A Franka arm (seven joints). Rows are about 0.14 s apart.
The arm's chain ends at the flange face. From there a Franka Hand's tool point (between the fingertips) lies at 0.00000 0.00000 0.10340 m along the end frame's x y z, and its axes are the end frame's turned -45 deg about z.
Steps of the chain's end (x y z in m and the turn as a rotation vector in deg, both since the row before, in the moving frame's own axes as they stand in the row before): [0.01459 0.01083 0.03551 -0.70 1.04 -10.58]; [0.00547 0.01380 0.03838 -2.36 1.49 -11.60]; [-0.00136 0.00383 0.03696 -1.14 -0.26 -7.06]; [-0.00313 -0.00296 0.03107 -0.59 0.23 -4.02]
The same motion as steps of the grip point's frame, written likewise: [0.00329 0.02014 0.03549 -1.23 0.24 -10.58]; [-0.00650 0.01862 0.03826 -2.72 -0.62 -11.60]; [-0.00538 0.00298 0.03694 -0.62 -0.99 -7.06]; [-0.00054 -0.00324 0.03106 -0.58 -0.25 -4.02]
